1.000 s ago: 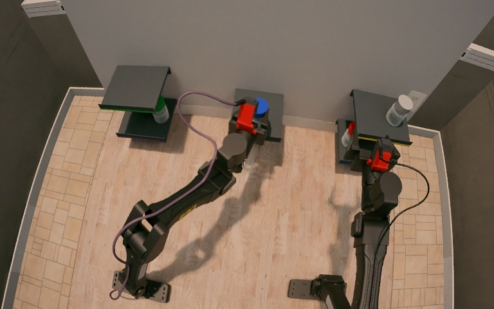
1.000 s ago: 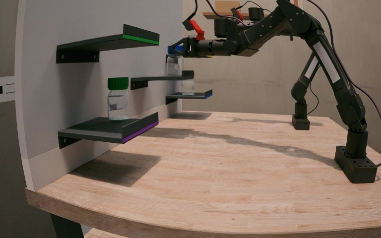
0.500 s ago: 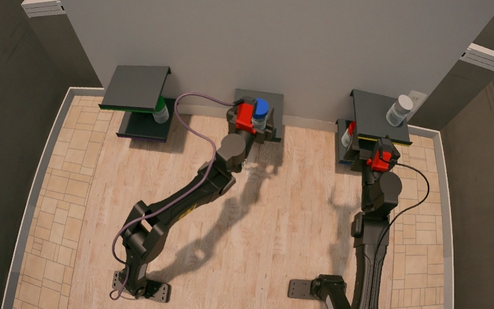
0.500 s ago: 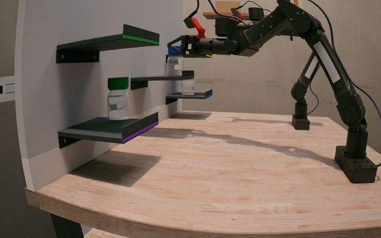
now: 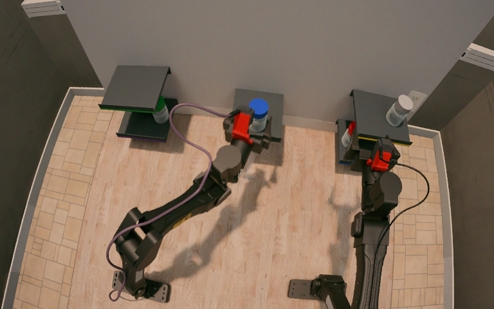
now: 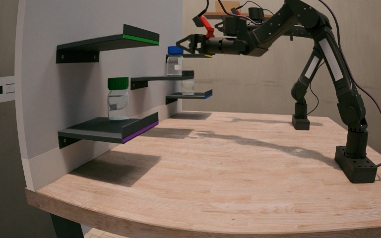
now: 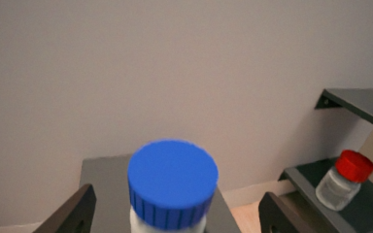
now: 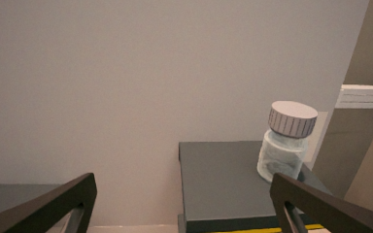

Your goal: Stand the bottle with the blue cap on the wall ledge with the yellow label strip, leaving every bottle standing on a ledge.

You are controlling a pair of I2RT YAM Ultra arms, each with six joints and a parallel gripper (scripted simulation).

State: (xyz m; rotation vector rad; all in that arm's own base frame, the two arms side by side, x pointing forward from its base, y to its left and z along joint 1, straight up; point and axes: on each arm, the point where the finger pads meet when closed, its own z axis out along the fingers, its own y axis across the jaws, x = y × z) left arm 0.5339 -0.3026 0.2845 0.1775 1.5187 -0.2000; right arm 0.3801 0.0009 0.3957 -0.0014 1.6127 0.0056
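My right gripper is now 28 cm to the right of the blue-capped bottle, 17 cm above it and 14 cm short of it. Also, from my right hand: grey-capped bottle (16 cm to the right, 13 cm ahead, 8 cm below); green-capped bottle (61 cm to the left, 27 cm below, 23 cm ahead); red-capped bottle (27 cm below, 14 cm ahead, 6 cm to the right).
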